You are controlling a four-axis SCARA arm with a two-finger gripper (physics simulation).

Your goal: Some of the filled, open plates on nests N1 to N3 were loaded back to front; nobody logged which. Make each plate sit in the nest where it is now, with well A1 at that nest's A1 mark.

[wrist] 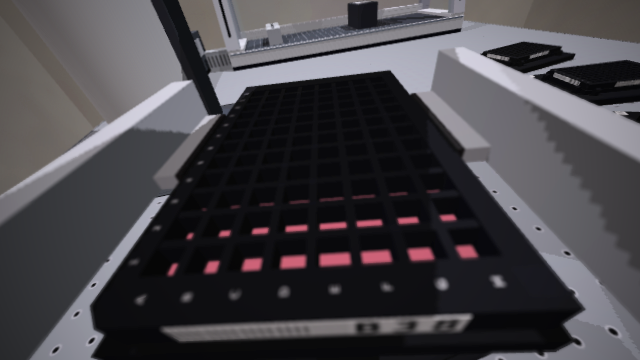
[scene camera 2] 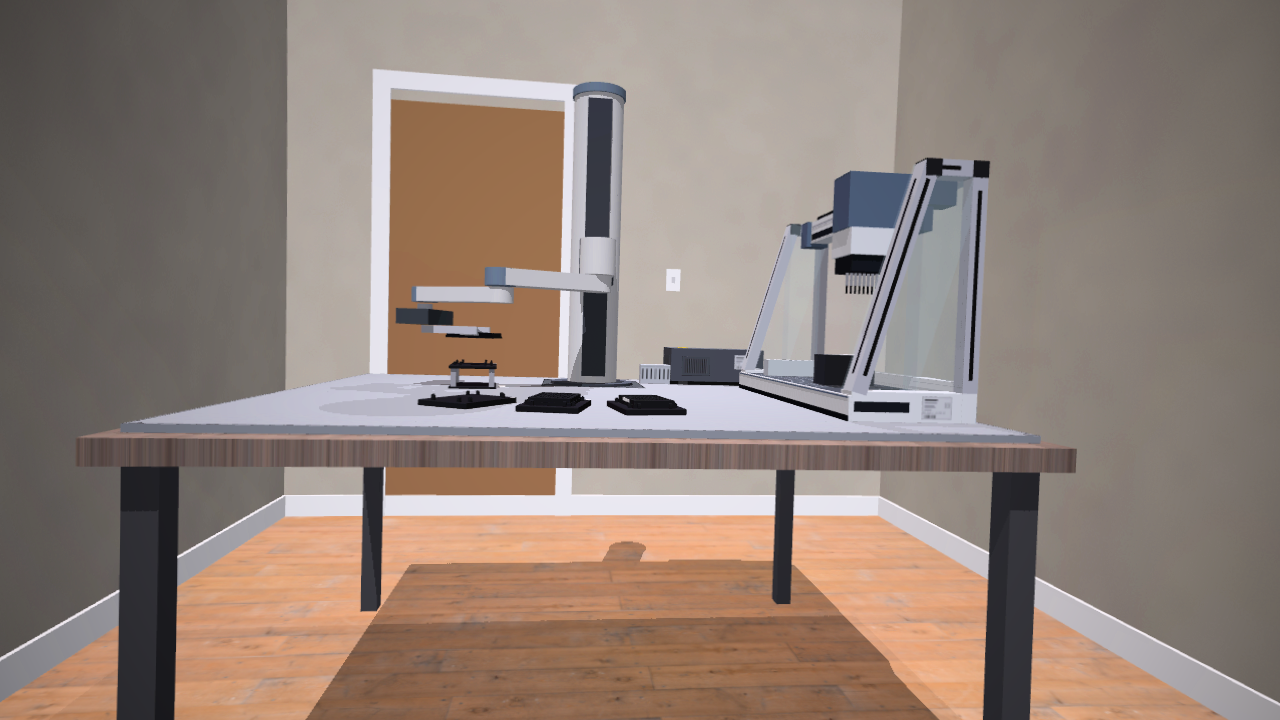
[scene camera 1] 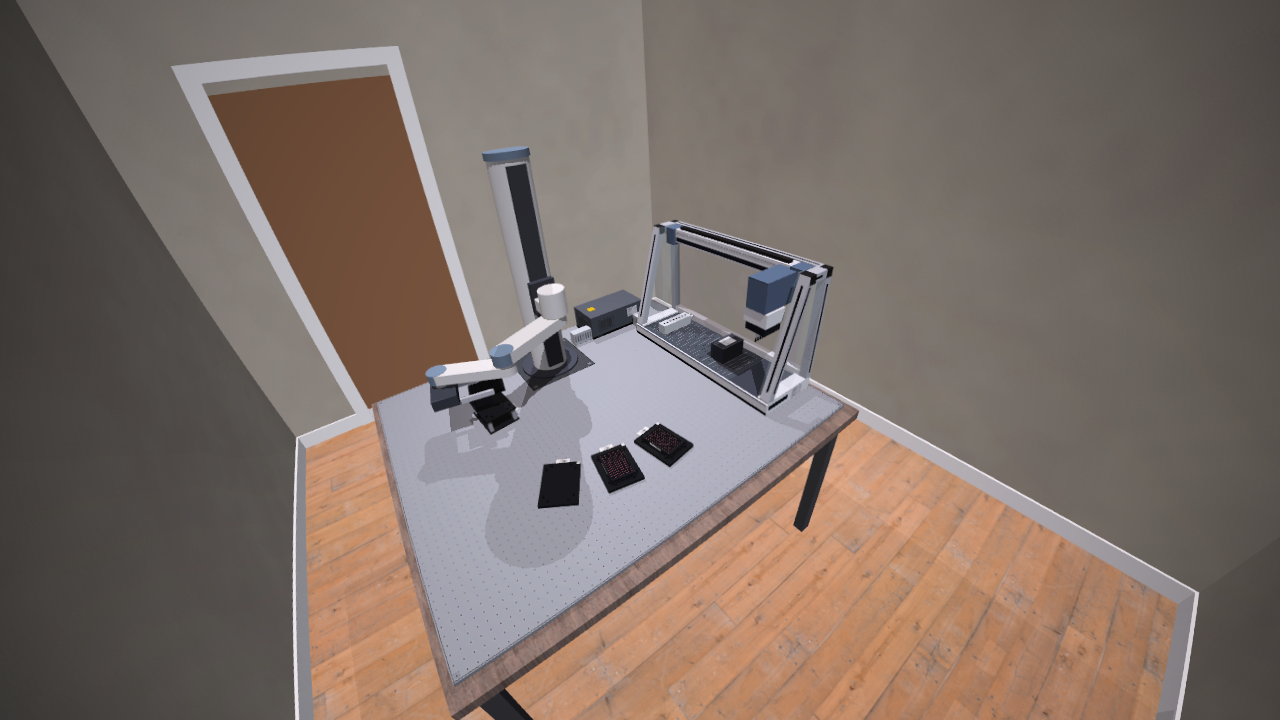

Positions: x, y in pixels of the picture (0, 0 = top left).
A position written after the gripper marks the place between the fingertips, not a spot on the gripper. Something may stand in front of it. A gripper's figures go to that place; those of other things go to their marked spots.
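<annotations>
The gripper (scene camera 2: 483, 330) is 188 cm from the lens, while a nest N1 (scene camera 2: 478, 401) is 137 cm from the lens. The nest N1 is nearer to the lens than the gripper.
</annotations>
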